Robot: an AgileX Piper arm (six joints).
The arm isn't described. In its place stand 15 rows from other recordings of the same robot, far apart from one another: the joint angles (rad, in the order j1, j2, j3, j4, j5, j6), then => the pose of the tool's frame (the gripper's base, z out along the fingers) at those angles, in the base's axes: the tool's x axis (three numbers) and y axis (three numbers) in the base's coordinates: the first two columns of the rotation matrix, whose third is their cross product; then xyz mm.
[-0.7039 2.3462 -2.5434 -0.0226 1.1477 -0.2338] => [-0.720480 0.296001 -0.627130 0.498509 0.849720 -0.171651 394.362 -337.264 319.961]
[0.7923 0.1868 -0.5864 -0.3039 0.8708 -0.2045] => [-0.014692 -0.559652 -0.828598 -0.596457 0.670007 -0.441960 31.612 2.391 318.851]
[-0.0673 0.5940 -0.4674 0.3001 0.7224 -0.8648] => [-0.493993 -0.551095 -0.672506 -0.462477 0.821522 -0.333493 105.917 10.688 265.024]
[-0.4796 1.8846 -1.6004 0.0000 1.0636 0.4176] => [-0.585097 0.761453 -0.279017 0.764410 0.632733 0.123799 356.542 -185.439 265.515]
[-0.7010 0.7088 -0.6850 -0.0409 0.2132 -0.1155] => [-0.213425 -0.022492 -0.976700 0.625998 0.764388 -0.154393 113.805 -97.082 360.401]
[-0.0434 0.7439 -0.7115 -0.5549 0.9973 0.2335] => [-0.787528 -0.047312 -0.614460 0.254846 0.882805 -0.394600 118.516 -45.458 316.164]
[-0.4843 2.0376 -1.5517 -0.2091 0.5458 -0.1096] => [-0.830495 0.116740 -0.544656 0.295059 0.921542 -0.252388 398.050 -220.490 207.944]
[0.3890 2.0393 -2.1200 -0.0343 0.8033 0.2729] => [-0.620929 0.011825 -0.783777 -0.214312 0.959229 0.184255 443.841 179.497 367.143]
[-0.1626 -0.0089 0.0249 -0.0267 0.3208 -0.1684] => [-0.271810 -0.150505 -0.950509 0.119839 0.974713 -0.188607 53.159 -9.497 176.401]
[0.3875 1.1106 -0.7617 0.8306 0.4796 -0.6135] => [-0.612081 -0.090727 -0.785573 -0.526379 0.788094 0.319111 199.135 114.759 301.292]
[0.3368 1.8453 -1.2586 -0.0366 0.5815 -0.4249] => [-0.606399 -0.678318 -0.414928 -0.655008 0.721967 -0.222996 366.043 126.229 203.283]
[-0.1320 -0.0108 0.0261 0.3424 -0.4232 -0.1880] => [0.479868 0.062070 -0.875142 0.193154 0.965545 0.174395 43.897 -18.486 239.578]
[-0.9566 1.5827 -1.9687 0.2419 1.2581 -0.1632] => [-0.463482 0.509699 -0.724839 0.664045 0.741407 0.096741 200.435 -248.240 476.697]
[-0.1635 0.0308 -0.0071 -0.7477 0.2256 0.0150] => [-0.280927 -0.614114 -0.737526 0.166161 0.725745 -0.667596 54.217 -22.972 198.880]
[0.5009 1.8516 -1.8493 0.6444 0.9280 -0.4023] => [-0.602216 -0.308803 -0.736191 -0.722031 0.604107 0.337234 349.705 241.337 373.412]
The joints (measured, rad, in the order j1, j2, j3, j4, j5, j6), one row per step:
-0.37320 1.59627 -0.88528 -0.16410 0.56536 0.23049
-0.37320 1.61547 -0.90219 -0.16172 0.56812 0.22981
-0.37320 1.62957 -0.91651 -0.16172 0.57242 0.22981
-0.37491 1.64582 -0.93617 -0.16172 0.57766 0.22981
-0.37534 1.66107 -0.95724 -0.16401 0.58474 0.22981
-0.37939 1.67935 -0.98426 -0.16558 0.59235 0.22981
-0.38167 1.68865 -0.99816 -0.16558 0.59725 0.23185
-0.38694 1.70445 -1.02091 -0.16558 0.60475 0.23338
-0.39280 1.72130 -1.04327 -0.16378 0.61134 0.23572
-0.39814 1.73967 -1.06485 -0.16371 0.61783 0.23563
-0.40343 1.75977 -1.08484 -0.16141 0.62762 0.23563
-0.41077 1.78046 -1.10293 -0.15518 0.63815 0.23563
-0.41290 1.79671 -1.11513 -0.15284 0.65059 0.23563
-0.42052 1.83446 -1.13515 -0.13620 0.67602 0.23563
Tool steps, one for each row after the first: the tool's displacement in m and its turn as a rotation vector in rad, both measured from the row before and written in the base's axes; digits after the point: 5 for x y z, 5 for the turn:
0.00437 -0.00163 -0.00161 0.00317 0.00421 -0.00113
0.00336 -0.00137 -0.00083 0.00109 0.00389 -0.00056
0.00426 -0.00231 -0.00025 0.00018 0.00182 -0.00239
0.00443 -0.00210 0.00030 -0.00193 0.00201 -0.00003
0.00526 -0.00365 0.00075 -0.00232 -0.00041 -0.00417
0.00258 -0.00189 0.00035 0.00028 -0.00007 -0.00483
0.00406 -0.00360 0.00035 -0.00001 0.00033 -0.00771
0.00402 -0.00374 -0.00015 0.00190 0.00005 -0.00993
0.00396 -0.00368 -0.00092 0.00071 0.00317 -0.00618
0.00348 -0.00343 -0.00212 0.00477 0.00859 -0.00788
0.00279 -0.00374 -0.00296 0.00906 0.01025 -0.01218
0.00191 -0.00166 -0.00300 0.00734 0.01463 -0.00502
0.00277 -0.00344 -0.00916 0.02799 0.03452 -0.02007

